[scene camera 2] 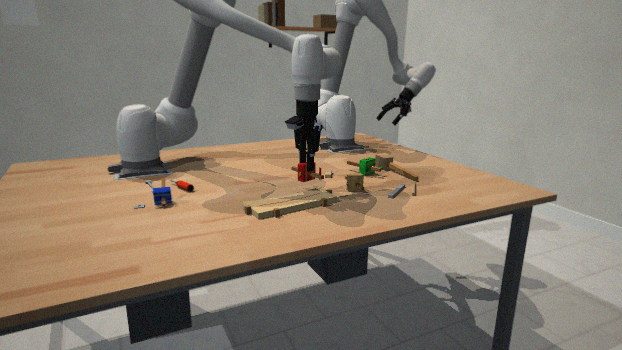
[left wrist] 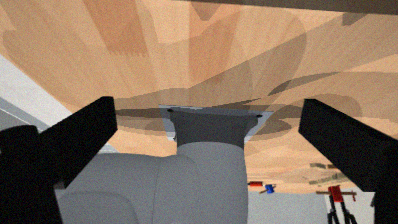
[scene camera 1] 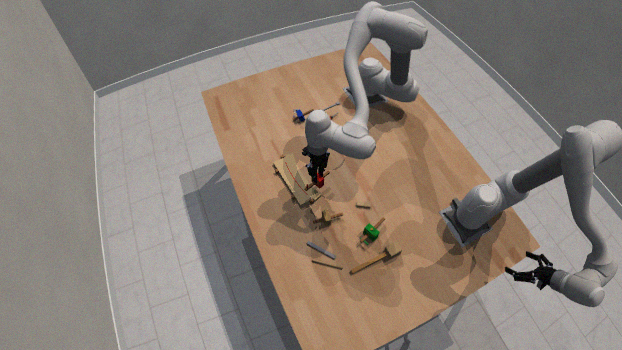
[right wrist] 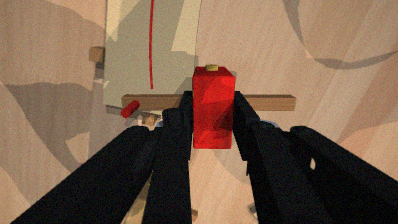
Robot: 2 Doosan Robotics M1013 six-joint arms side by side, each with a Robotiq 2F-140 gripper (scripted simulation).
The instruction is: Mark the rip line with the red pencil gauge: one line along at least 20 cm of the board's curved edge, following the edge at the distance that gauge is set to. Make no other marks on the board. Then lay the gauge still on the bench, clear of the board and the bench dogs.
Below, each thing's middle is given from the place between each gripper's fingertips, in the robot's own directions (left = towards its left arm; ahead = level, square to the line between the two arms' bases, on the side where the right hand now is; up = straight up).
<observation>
My right hand [scene camera 2: 306,169] is 80 mm short of the pale board [scene camera 2: 255,206], 100 mm to the left of it and 110 mm above it. From my right hand the other things lie so: red pencil gauge [right wrist: 213,88] (20 mm ahead, 10 mm to the right, 40 mm below).
The red pencil gauge is 86 cm to the right of my left hand [scene camera 1: 516,261], 63 cm ahead of it and 4 cm below it. Round my left hand: pale board 95 cm to the right, 70 cm ahead, 11 cm below.
</observation>
